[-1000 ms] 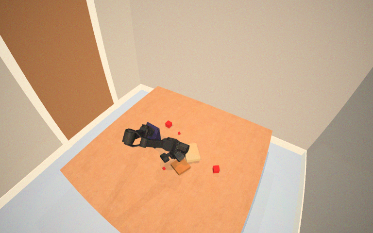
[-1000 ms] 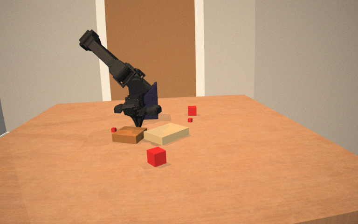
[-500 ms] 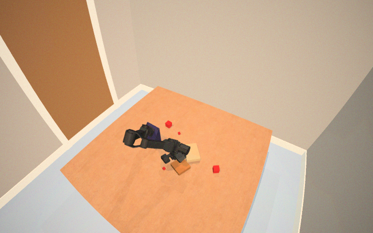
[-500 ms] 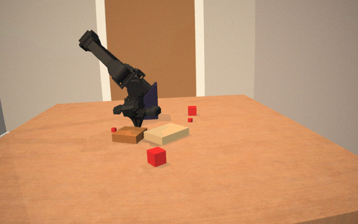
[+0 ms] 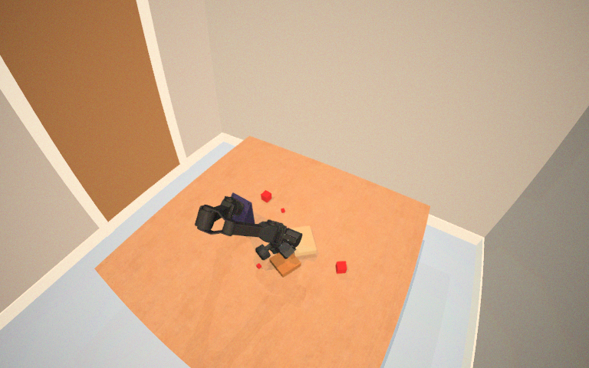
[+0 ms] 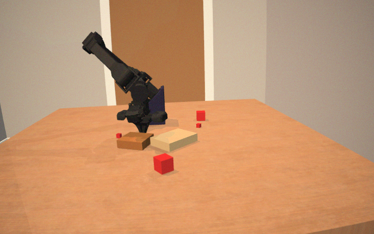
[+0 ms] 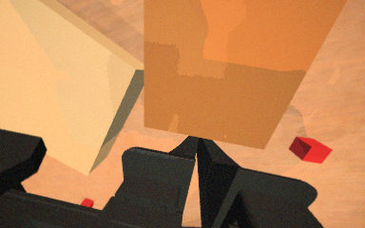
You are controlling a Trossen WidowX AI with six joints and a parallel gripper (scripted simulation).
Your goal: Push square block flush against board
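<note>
My gripper tip is now 6 cm short of the square block, 2 cm to the left of it and 1 cm below it. From my gripper tip the other things lie so: board 5 cm ahead, 12 cm to the left, 1 cm above.
</note>
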